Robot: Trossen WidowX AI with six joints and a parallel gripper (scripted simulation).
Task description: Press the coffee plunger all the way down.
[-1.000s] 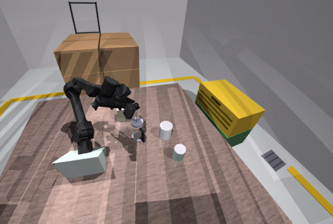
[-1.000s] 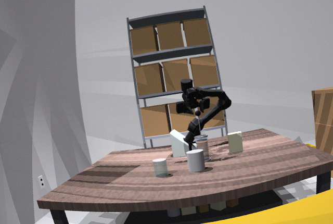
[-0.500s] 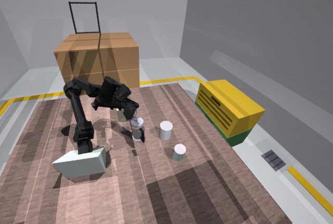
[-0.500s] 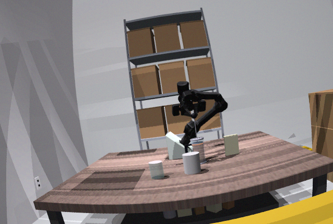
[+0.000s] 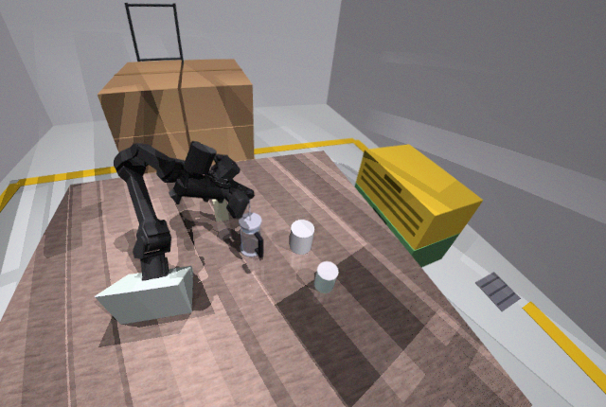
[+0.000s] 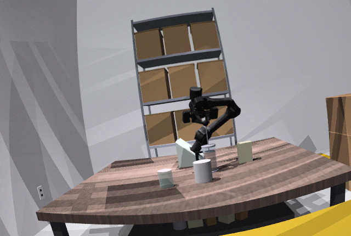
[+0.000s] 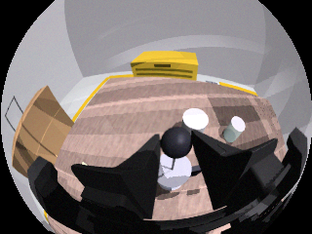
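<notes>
Now: the coffee press 1 cm behind my gripper tip, 2 cm to the right of it and 13 cm below it.
</notes>
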